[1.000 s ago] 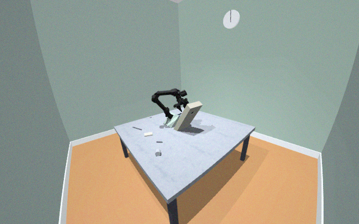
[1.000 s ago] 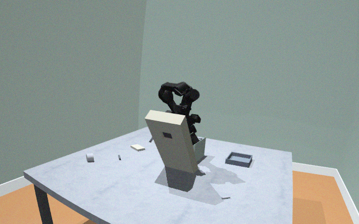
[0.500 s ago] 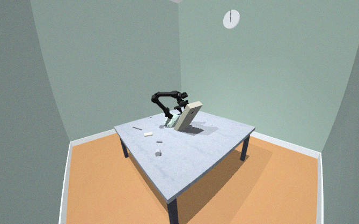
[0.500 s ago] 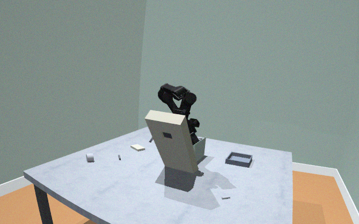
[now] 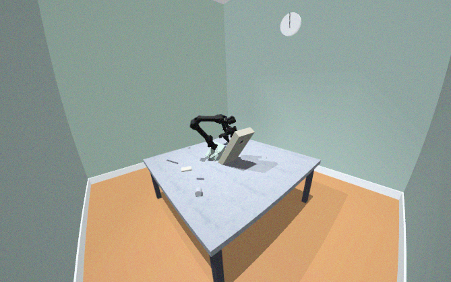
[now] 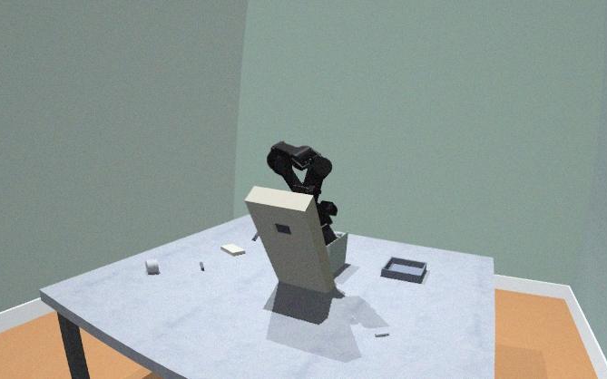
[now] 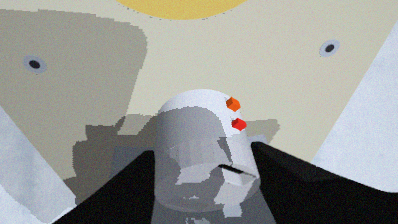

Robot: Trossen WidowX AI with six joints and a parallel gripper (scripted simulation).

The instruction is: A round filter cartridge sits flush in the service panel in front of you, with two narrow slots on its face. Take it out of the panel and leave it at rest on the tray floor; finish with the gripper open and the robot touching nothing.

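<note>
The grey tray lies 35 cm behind my gripper tip, 29 cm to the left of it and 20 cm below it. The rest, counted from my gripper tip: round filter cartridge right at my gripper tip; then beige block 20 cm behind, 38 cm to the right, 20 cm below; then pale peg 14 cm ahead, 33 cm to the left, 20 cm below.
</note>
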